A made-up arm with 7 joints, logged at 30 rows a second.
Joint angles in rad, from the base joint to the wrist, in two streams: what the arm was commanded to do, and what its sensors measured. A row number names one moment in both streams.
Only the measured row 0 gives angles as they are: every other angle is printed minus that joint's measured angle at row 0.
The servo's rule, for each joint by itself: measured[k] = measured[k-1] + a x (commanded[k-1-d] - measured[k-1]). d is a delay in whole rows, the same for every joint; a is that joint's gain. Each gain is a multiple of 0.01, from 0.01 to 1. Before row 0 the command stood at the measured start. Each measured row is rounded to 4 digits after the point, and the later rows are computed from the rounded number. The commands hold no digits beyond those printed.
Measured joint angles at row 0:
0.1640 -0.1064 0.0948 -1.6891 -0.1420 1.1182 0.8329
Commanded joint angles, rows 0 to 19:
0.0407 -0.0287 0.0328 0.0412 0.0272 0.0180 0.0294
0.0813 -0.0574 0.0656 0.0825 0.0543 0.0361 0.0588
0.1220 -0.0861 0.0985 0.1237 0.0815 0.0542 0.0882
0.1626 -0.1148 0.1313 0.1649 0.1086 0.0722 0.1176
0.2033 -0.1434 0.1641 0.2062 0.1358 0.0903 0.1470
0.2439 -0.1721 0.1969 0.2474 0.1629 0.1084 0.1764
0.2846 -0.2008 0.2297 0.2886 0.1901 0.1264 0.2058
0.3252 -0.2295 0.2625 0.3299 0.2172 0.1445 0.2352
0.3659 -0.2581 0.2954 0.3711 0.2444 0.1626 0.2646
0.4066 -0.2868 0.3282 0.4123 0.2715 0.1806 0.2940
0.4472 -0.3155 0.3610 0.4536 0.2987 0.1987 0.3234
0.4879 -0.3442 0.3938 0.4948 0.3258 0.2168 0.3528
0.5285 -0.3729 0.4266 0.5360 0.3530 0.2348 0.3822
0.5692 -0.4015 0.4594 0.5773 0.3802 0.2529 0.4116
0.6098 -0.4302 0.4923 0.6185 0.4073 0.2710 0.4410
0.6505 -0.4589 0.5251 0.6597 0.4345 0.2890 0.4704
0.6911 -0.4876 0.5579 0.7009 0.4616 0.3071 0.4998
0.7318 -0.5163 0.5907 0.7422 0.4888 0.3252 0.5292
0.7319 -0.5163 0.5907 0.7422 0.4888 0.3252 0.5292
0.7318 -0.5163 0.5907 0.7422 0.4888 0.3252 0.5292
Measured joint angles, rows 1 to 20:
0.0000 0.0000 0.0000 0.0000 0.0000 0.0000 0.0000
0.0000 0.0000 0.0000 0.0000 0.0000 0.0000 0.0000
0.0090 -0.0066 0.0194 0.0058 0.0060 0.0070 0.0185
0.0249 -0.0183 0.0467 0.0165 0.0166 0.0183 0.0439
0.0463 -0.0339 0.0773 0.0315 0.0309 0.0323 0.0718
0.0719 -0.0525 0.1092 0.0502 0.0480 0.0479 0.1007
0.1008 -0.0734 0.1416 0.0720 0.0673 0.0644 0.1299
0.1323 -0.0961 0.1742 0.0966 0.0883 0.0816 0.1592
0.1658 -0.1202 0.2069 0.1235 0.1107 0.0991 0.1886
0.2009 -0.1453 0.2397 0.1524 0.1341 0.1168 0.2180
0.2372 -0.1712 0.2726 0.1830 0.1584 0.1347 0.2474
0.2745 -0.1978 0.3054 0.2151 0.1833 0.1526 0.2768
0.3125 -0.2249 0.3382 0.2485 0.2087 0.1706 0.3062
0.3511 -0.2523 0.3710 0.2830 0.2345 0.1886 0.3356
0.3901 -0.2800 0.4038 0.3184 0.2606 0.2066 0.3650
0.4295 -0.3079 0.4366 0.3546 0.2869 0.2247 0.3944
0.4692 -0.3360 0.4695 0.3915 0.3134 0.2428 0.4238
0.5091 -0.3643 0.5023 0.4290 0.3400 0.2608 0.4532
0.5491 -0.3927 0.5351 0.4671 0.3668 0.2789 0.4826
0.5893 -0.4211 0.5679 0.5056 0.3936 0.2970 0.5120
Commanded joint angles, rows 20 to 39:
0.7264 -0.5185 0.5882 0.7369 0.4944 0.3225 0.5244
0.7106 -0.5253 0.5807 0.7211 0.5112 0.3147 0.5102
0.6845 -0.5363 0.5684 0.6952 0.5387 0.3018 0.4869
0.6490 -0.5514 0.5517 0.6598 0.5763 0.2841 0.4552
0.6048 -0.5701 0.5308 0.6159 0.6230 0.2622 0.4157
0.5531 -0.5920 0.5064 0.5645 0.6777 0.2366 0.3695
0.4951 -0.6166 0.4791 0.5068 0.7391 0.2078 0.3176
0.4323 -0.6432 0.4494 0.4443 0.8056 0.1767 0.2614
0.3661 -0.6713 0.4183 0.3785 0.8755 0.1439 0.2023
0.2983 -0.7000 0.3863 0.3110 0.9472 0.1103 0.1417
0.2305 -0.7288 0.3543 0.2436 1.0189 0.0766 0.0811
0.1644 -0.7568 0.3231 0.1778 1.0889 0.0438 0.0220
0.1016 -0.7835 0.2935 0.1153 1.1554 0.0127 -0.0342
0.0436 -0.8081 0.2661 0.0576 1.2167 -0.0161 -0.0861
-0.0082 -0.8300 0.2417 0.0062 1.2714 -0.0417 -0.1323
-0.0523 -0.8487 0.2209 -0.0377 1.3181 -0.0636 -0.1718
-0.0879 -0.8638 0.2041 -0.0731 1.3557 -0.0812 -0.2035
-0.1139 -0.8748 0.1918 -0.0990 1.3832 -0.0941 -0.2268
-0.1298 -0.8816 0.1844 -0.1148 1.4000 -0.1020 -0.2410
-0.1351 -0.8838 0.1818 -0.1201 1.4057 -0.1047 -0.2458
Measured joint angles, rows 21 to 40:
0.6207 -0.4430 0.5814 0.5387 0.4145 0.3080 0.5228
0.6451 -0.4599 0.5869 0.5672 0.4308 0.3147 0.5268
0.6630 -0.4734 0.5877 0.5910 0.4448 0.3177 0.5253
0.6735 -0.4853 0.5836 0.6092 0.4594 0.3165 0.5158
0.6759 -0.4970 0.5746 0.6212 0.4768 0.3108 0.4976
0.6700 -0.5095 0.5611 0.6266 0.4987 0.3004 0.4709
0.6557 -0.5234 0.5432 0.6251 0.5260 0.2855 0.4361
0.6331 -0.5392 0.5215 0.6166 0.5594 0.2664 0.3941
0.6027 -0.5570 0.4965 0.6012 0.5989 0.2435 0.3459
0.5652 -0.5768 0.4687 0.5792 0.6444 0.2174 0.2927
0.5214 -0.5985 0.4390 0.5511 0.6952 0.1887 0.2357
0.4723 -0.6218 0.4079 0.5175 0.7506 0.1581 0.1765
0.4191 -0.6464 0.3763 0.4792 0.8096 0.1263 0.1164
0.3631 -0.6718 0.3449 0.4370 0.8710 0.0941 0.0569
0.3056 -0.6975 0.3146 0.3920 0.9336 0.0624 -0.0005
0.2480 -0.7229 0.2860 0.3452 0.9959 0.0318 -0.0544
0.1916 -0.7475 0.2599 0.2977 1.0565 0.0031 -0.1035
0.1379 -0.7708 0.2369 0.2507 1.1141 -0.0229 -0.1465
0.0882 -0.7922 0.2175 0.2054 1.1673 -0.0456 -0.1824
0.0437 -0.8112 0.2023 0.1628 1.2148 -0.0645 -0.2104

